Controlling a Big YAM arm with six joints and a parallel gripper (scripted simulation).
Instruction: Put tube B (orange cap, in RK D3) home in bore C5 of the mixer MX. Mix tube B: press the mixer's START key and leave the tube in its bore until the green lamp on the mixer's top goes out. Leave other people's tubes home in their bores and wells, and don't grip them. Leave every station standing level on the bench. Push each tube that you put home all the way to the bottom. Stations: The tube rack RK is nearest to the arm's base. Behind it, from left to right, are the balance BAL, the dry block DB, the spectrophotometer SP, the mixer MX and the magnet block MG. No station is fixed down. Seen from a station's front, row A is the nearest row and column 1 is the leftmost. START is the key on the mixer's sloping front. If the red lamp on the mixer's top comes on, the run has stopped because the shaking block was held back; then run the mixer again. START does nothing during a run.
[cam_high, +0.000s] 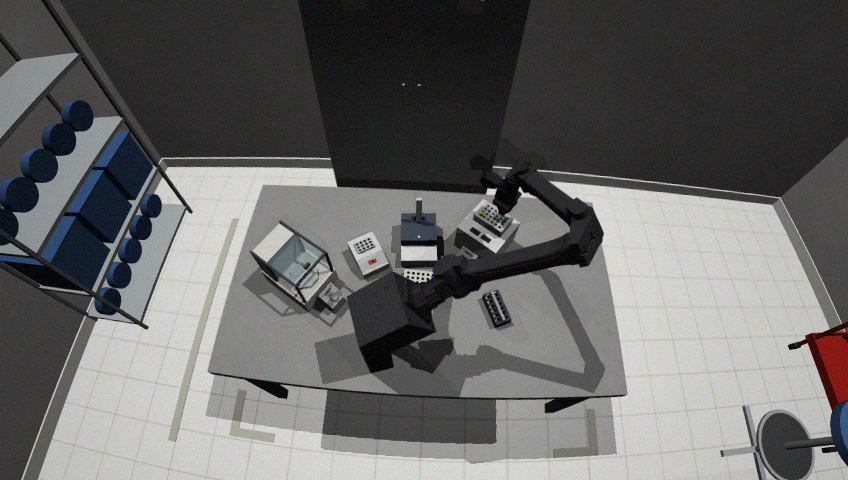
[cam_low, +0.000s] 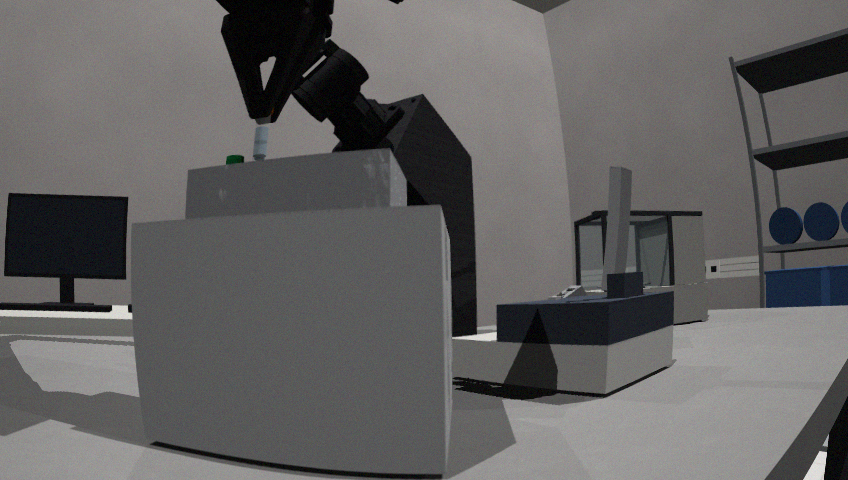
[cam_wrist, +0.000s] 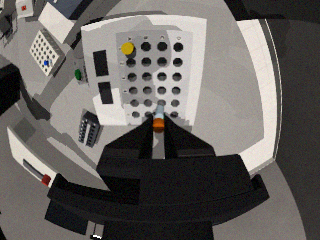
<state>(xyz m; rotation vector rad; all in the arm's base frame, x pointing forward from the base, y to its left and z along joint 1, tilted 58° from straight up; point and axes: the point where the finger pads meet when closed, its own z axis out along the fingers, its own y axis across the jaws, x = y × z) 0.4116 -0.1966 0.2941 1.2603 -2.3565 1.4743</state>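
Right now my hand is 10 mm past the green-capped tube, 20 mm to the left of it and 60 mm above it. The rest, counted from my hand: yellow-capped tube 30 mm ahead, 70 mm to the left, 60 mm below; then green start key 110 mm behind, 150 mm to the left, 150 mm below; then perforated shaking block 20 mm ahead, 20 mm to the left, 60 mm below.
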